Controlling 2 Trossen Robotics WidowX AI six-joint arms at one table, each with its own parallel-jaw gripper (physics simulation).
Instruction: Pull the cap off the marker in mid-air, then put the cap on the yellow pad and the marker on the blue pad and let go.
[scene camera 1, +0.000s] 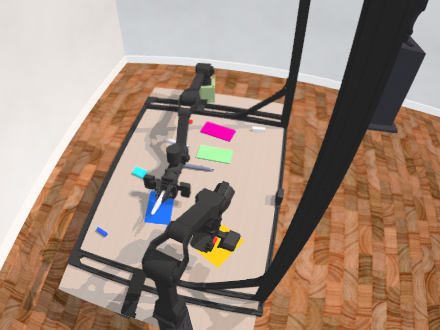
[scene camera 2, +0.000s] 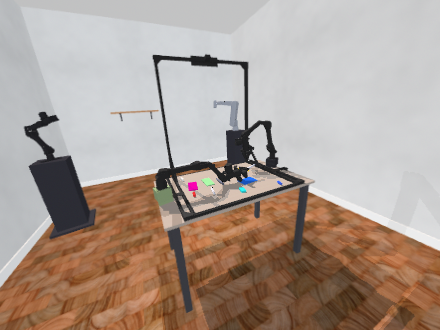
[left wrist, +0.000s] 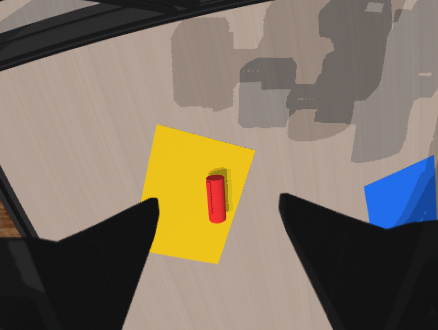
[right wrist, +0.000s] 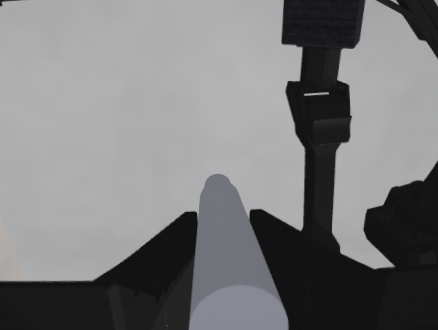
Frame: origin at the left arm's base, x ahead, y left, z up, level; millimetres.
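Seen in the pictures: left gripper, between the fingertips: (scene camera 2: 246, 159) (left wrist: 219, 203); right gripper, between the fingertips: (scene camera 1: 159, 201) (scene camera 2: 248, 168) (right wrist: 223, 222); left arm's base, origin of its link: (scene camera 1: 172, 318) (scene camera 2: 272, 158) (right wrist: 322, 43); right arm's base, origin of its link: (scene camera 1: 205, 82) (scene camera 2: 161, 187).
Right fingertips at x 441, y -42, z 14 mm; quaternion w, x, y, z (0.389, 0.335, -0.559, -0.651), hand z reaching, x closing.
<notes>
Offsets run from my right fingertips to a thing's middle. "spot": to the spot under its first point.
The red cap @(158 mm right, 167 mm back, 91 mm down) (scene camera 1: 215, 240) (left wrist: 216, 206) lies on the yellow pad @(spot: 162 mm right, 233 mm back, 101 mm down) (scene camera 1: 218, 259) (left wrist: 172, 160), near the pad's right edge in the left wrist view. My left gripper (left wrist: 219, 203) is open and empty above the cap, its fingers apart on both sides of it in that view. My right gripper (scene camera 1: 164, 192) (right wrist: 223, 222) is shut on the uncapped white marker @(5 mm left, 10 mm back, 5 mm up) (scene camera 1: 157, 204) (right wrist: 221, 250), which looks grey in the right wrist view. The marker shows over the blue pad @(9 mm left, 39 mm ahead, 101 mm down) (scene camera 1: 165, 216) (scene camera 2: 248, 180) (left wrist: 395, 192) in scene camera 1; its exact height is hard to tell.
A magenta pad @(322 mm right, 382 mm ahead, 97 mm down) (scene camera 1: 218, 131), a green pad @(272 mm right, 248 mm ahead, 97 mm down) (scene camera 1: 214, 154), a dark pen @(183 mm right, 191 mm ahead, 92 mm down) (scene camera 1: 200, 168), a cyan block @(70 mm left, 228 mm ahead, 94 mm down) (scene camera 1: 139, 172), a small blue block @(267 mm left, 32 mm back, 91 mm down) (scene camera 1: 102, 232) and a white block @(512 mm right, 339 mm ahead, 90 mm down) (scene camera 1: 258, 129) lie on the table. Black rails edge the table. Both arms reach over it close together.
</notes>
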